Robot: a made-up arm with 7 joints. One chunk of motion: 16 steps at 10 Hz.
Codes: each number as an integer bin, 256 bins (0 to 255) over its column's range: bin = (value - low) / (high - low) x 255, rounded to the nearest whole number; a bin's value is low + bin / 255 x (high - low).
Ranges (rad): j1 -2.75..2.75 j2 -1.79..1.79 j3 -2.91..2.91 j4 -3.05..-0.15 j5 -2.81..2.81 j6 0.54..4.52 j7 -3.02..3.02
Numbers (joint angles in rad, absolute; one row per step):
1: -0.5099 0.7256 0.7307 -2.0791 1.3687 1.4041 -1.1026
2: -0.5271 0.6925 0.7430 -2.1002 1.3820 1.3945 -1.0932
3: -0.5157 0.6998 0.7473 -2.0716 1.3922 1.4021 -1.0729
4: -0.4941 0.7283 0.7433 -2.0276 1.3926 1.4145 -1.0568
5: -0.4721 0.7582 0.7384 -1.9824 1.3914 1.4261 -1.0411
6: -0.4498 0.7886 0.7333 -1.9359 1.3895 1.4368 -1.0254
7: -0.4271 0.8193 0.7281 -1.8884 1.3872 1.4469 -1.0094
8: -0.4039 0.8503 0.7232 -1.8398 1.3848 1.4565 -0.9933
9: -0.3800 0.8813 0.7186 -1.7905 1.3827 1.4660 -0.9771
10: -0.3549 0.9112 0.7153 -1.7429 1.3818 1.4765 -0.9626
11: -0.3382 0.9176 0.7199 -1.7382 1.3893 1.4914 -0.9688
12: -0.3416 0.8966 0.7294 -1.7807 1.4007 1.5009 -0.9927
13: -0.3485 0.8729 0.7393 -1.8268 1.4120 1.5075 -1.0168
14: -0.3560 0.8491 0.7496 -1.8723 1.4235 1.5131 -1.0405
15: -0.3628 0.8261 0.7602 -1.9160 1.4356 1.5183 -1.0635
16: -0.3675 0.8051 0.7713 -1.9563 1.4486 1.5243 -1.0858
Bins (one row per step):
1: 104 179 160 85 190 55 81
2: 103 177 160 84 190 55 81
3: 104 177 160 86 191 55 82
4: 105 179 160 90 191 56 83
5: 106 182 160 94 191 57 84
6: 107 184 160 98 191 57 84
7: 108 186 159 102 190 58 85
8: 109 188 159 106 190 59 86
9: 110 190 159 111 190 59 86
10: 111 192 159 115 190 60 87
11: 112 193 159 115 191 61 87
12: 112 191 159 112 191 62 86
13: 111 190 160 108 192 62 85
14: 111 188 160 104 192 62 84
15: 111 186 161 100 193 63 83
16: 110 185 161 96 193 63 82

